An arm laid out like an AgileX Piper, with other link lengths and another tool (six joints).
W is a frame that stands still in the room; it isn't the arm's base.
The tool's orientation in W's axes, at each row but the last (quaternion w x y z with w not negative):
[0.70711 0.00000 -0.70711 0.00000]
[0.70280 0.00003 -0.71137 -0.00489]
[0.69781 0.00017 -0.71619 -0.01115]
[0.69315 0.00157 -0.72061 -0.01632]
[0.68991 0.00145 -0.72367 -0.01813]
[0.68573 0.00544 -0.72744 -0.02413]
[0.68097 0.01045 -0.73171 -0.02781]
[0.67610 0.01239 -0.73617 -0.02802]
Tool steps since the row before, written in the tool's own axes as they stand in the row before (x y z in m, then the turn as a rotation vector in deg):
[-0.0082 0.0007 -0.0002 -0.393 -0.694 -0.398]
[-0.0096 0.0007 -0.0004 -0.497 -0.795 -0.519]
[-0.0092 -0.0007 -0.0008 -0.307 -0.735 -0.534]
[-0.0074 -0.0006 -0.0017 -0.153 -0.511 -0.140]
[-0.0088 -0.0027 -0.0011 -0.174 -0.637 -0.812]
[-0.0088 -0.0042 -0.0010 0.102 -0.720 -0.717]
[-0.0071 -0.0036 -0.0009 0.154 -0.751 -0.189]
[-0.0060 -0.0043 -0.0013 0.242 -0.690 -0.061]
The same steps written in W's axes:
[0.0002 0.0007 -0.0082 0.398 -0.694 -0.393]
[0.0005 0.0008 -0.0096 0.520 -0.795 -0.496]
[0.0010 -0.0006 -0.0092 0.531 -0.738 -0.305]
[0.0020 -0.0005 -0.0073 0.135 -0.510 -0.161]
[0.0015 -0.0025 -0.0088 0.805 -0.652 -0.153]
[0.0014 -0.0039 -0.0089 0.691 -0.743 0.113]
[0.0013 -0.0032 -0.0072 0.160 -0.763 0.126]
[0.0017 -0.0040 -0.0061 0.027 -0.704 0.206]

